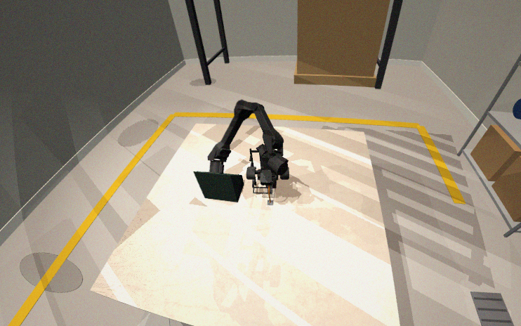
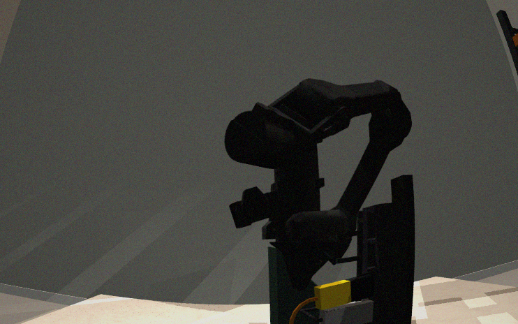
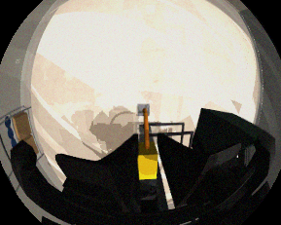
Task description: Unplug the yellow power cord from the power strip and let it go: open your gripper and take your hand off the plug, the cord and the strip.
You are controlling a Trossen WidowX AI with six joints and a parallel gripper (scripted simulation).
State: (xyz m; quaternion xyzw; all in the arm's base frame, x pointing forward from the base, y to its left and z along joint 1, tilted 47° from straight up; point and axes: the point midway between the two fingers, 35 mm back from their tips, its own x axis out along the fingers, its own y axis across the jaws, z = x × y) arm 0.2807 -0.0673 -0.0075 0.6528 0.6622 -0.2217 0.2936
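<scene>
The yellow plug lies 70 mm to the left of my gripper tip and 10 mm behind it.
</scene>
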